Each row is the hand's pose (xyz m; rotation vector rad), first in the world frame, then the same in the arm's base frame.
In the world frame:
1: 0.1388 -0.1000 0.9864 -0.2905 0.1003 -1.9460
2: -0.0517 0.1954 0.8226 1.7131 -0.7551 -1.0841
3: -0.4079 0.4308 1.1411 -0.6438 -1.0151 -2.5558
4: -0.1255 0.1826 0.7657 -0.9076 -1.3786 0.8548
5: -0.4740 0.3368 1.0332 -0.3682 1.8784 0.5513
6: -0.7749 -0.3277 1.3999 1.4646 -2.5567 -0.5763
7: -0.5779 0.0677 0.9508 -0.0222 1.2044 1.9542
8: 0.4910 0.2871 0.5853 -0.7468 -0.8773 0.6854
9: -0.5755 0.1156 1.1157 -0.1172 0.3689 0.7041
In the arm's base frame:
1: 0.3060 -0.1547 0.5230 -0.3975 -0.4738 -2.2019
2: 0.2248 0.0593 0.2099 1.3689 -1.2491 -0.8084
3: -0.0974 0.4729 0.3039 0.6271 1.6461 2.5134
4: 0.1589 0.0346 0.1475 -1.5133 -1.2314 0.9408
5: -0.1703 0.3526 0.2327 -0.4812 1.8092 -0.0810
6: -0.6837 -0.0035 0.7582 1.1260 -2.7732 0.1523
7: -0.3290 0.0985 0.2477 -0.2991 1.4287 1.4085
8: 0.8000 -0.0645 0.0957 -1.3293 -0.8042 0.6204
9: -0.3370 0.2160 0.3727 -0.5720 0.3405 0.3655

